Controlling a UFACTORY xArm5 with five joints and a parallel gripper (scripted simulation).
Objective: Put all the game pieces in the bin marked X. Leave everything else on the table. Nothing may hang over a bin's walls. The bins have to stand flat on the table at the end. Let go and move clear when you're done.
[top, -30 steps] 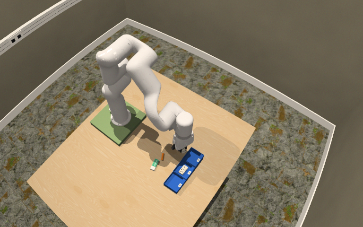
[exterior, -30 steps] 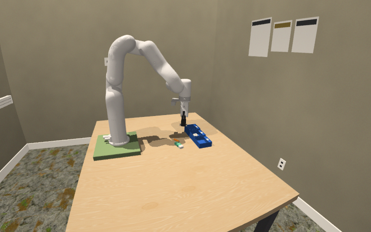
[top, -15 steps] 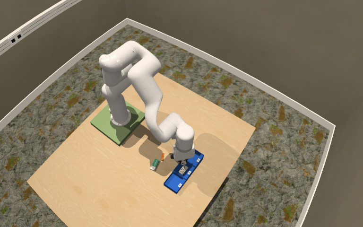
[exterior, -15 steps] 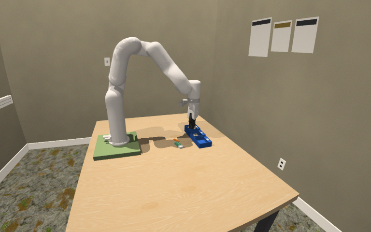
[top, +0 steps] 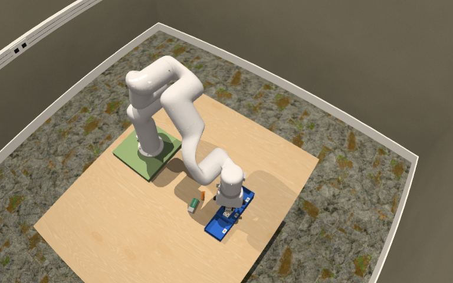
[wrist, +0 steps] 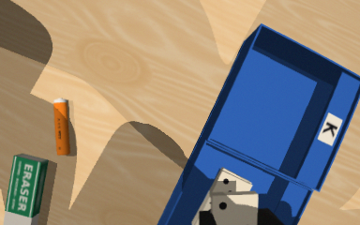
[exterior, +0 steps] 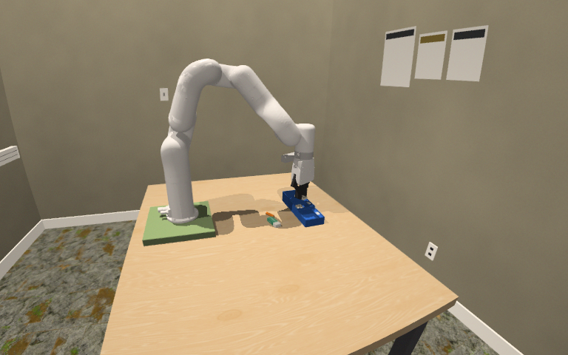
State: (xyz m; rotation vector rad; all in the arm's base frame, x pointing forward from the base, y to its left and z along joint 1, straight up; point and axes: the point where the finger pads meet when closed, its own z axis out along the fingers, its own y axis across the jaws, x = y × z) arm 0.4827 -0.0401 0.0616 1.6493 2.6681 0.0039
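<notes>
Now: hand 70 mm above the bin and 10 mm short of it. From my hand the other things lie so: orange battery (140 mm behind, 80 mm below); then green-and-white item (140 mm behind, 80 mm below, 70 mm to the right).
</notes>
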